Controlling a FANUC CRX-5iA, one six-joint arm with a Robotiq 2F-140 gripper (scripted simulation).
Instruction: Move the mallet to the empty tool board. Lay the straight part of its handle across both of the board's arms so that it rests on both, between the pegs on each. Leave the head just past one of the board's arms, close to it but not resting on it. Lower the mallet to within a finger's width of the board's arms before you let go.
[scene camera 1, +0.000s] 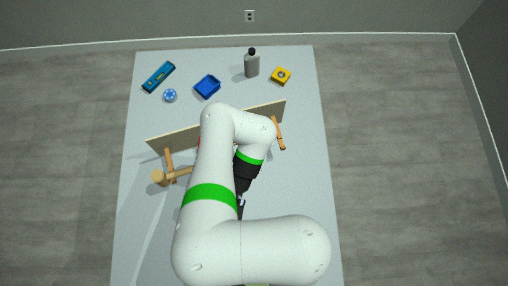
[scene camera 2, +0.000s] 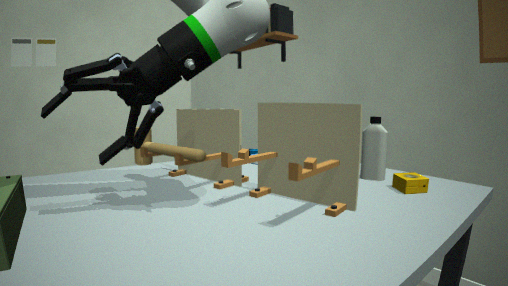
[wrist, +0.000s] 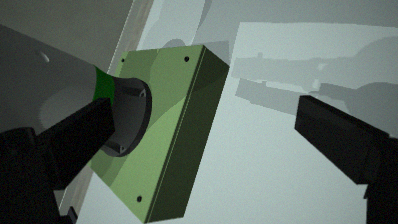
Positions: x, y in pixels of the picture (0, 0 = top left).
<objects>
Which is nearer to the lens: the wooden mallet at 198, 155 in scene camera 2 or the grey bottle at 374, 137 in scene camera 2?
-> The wooden mallet.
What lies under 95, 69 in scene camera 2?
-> The gripper.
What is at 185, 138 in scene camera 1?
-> A tool board.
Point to the gripper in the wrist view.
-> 205, 113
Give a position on a tool board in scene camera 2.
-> At 329, 135
</objects>
